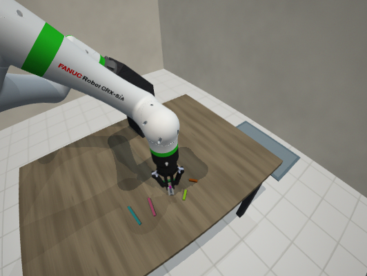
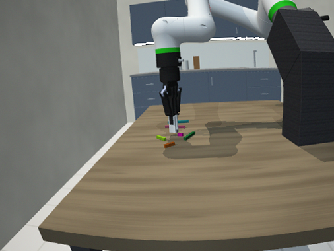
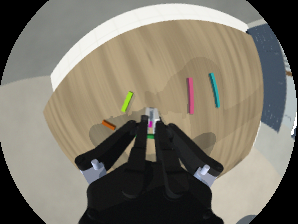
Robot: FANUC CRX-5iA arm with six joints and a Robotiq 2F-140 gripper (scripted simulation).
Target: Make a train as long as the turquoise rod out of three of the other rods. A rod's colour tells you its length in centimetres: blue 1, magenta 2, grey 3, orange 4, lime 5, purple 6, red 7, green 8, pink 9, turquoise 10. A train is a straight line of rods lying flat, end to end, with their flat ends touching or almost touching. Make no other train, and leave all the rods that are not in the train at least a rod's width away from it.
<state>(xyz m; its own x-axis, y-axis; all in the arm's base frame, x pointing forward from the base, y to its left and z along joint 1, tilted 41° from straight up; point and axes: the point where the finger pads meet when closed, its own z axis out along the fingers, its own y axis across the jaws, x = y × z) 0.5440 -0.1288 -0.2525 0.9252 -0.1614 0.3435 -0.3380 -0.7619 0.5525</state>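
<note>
The grey rod lies 3 cm below my hand. Round my hand: magenta rod 4 cm below, 3 cm behind, 1 cm to the left; then green rod 6 cm behind, 4 cm below, 3 cm to the left; then lime rod 5 cm to the left, 4 cm below, 4 cm ahead.
</note>
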